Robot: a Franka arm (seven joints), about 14 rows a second.
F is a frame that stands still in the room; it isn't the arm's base.
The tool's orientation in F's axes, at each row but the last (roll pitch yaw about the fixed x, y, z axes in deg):
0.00 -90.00 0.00
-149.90 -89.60 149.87
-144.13 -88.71 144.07
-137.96 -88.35 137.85
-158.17 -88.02 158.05
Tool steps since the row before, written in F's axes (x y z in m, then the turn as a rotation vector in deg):
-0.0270 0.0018 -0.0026 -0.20 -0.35 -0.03
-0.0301 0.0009 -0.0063 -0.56 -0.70 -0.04
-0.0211 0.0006 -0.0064 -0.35 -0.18 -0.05
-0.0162 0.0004 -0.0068 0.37 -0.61 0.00
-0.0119 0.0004 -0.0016 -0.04 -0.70 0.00
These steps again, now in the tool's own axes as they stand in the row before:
-0.0026 0.0018 0.0270 -0.03 -0.35 0.20
-0.0061 0.0009 0.0301 -0.04 -0.70 0.56
-0.0060 0.0007 0.0212 -0.05 -0.18 0.35
-0.0064 0.0005 0.0163 -0.02 -0.61 -0.37
-0.0012 0.0004 0.0119 -0.01 -0.70 0.04

